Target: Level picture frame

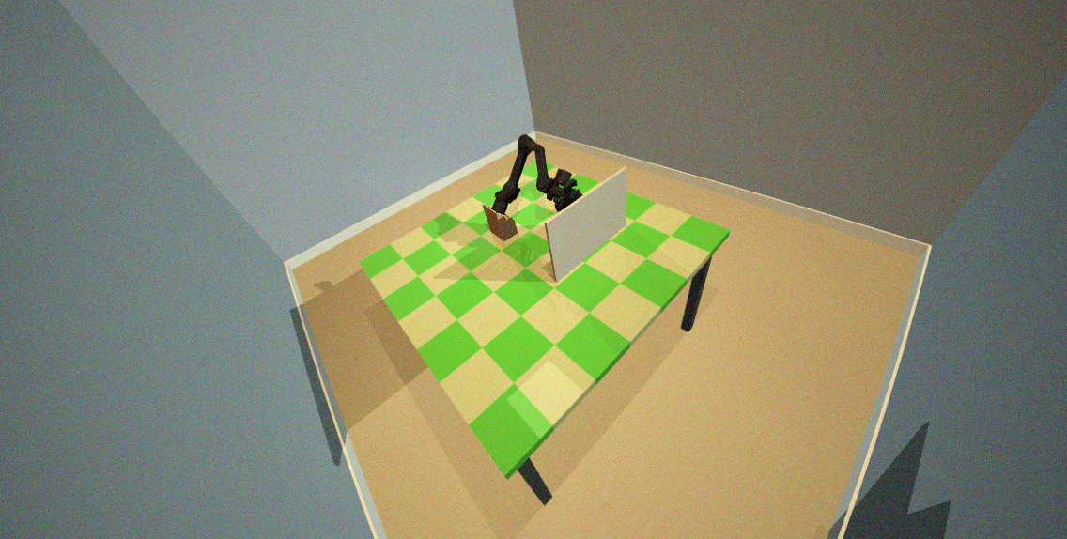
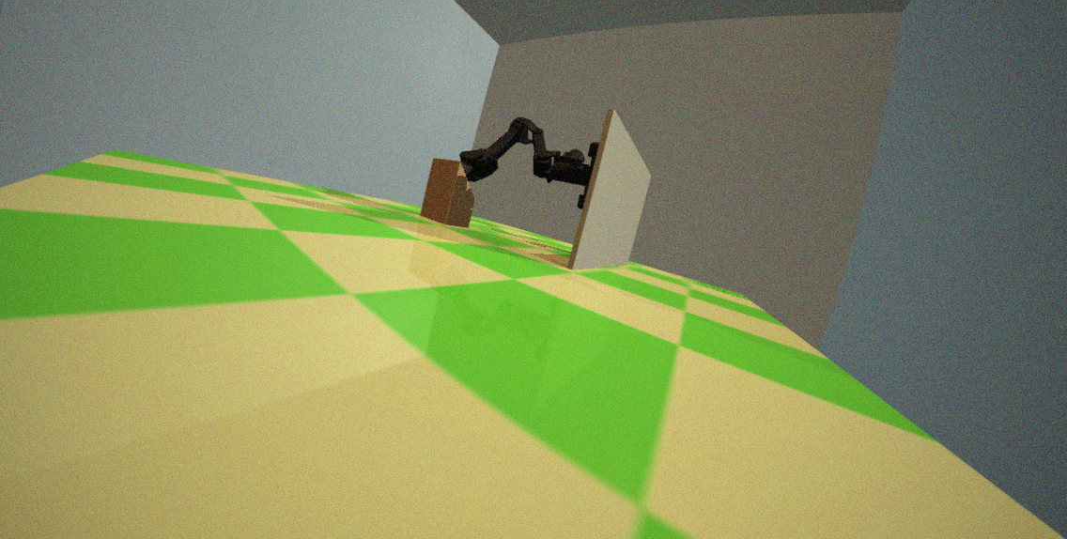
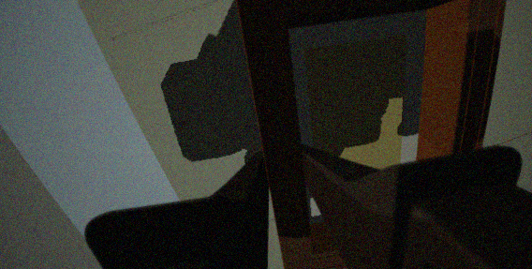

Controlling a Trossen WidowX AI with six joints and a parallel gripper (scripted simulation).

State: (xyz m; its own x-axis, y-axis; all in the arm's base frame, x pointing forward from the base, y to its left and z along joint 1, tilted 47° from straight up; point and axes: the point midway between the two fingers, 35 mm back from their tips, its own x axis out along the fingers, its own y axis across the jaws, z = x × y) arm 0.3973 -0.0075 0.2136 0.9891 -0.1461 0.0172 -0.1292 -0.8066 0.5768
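My gripper tip is now 50 mm above the picture frame, 10 mm to the right of it and 10 mm short of it. Also, from my gripper tip: wall panel: 70 mm below, 20 mm to the right, 20 mm ahead.
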